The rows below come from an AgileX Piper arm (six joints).
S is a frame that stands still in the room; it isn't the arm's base.
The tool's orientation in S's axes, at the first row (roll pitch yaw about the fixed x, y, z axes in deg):
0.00, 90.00, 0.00
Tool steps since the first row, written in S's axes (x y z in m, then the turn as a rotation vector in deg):
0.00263, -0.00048, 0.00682, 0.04, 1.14, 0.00
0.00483, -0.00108, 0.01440, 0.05, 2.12, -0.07
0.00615, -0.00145, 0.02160, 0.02, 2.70, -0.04
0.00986, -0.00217, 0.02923, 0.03, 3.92, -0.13
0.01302, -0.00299, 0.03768, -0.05, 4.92, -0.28
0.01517, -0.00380, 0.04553, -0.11, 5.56, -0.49
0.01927, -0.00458, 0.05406, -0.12, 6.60, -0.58
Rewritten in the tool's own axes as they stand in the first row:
-0.00682, -0.00048, 0.00263, 0.00, 1.14, 0.04
-0.01440, -0.00108, 0.00483, 0.07, 2.12, 0.05
-0.02160, -0.00145, 0.00615, 0.04, 2.70, 0.02
-0.02923, -0.00217, 0.00986, 0.13, 3.92, 0.03
-0.03768, -0.00299, 0.01302, 0.28, 4.92, -0.05
-0.04553, -0.00380, 0.01517, 0.49, 5.56, -0.11
-0.05406, -0.00458, 0.01927, 0.58, 6.60, -0.12

